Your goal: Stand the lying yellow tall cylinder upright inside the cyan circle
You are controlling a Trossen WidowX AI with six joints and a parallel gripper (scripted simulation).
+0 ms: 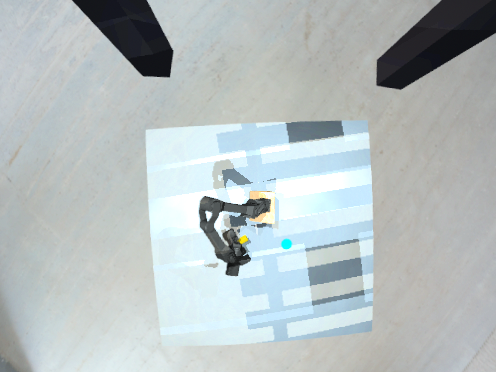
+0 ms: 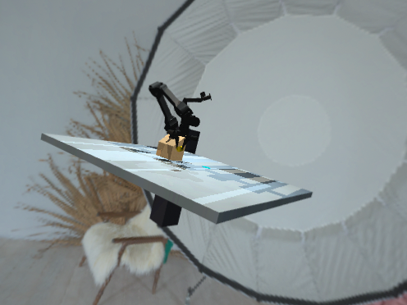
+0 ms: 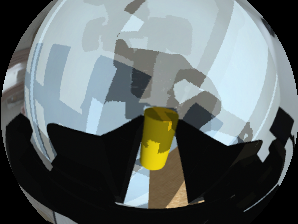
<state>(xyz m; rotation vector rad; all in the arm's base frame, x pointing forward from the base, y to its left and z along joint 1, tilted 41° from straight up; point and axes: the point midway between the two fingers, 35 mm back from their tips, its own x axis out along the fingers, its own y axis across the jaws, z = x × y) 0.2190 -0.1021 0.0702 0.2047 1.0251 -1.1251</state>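
Right now my gripper tip is 1 cm short of the cyan circle, 28 cm to the right of it and 10 cm above it. The rest, counted from my gripper tip: yellow tall cylinder: 1 cm behind, 2 cm to the left.
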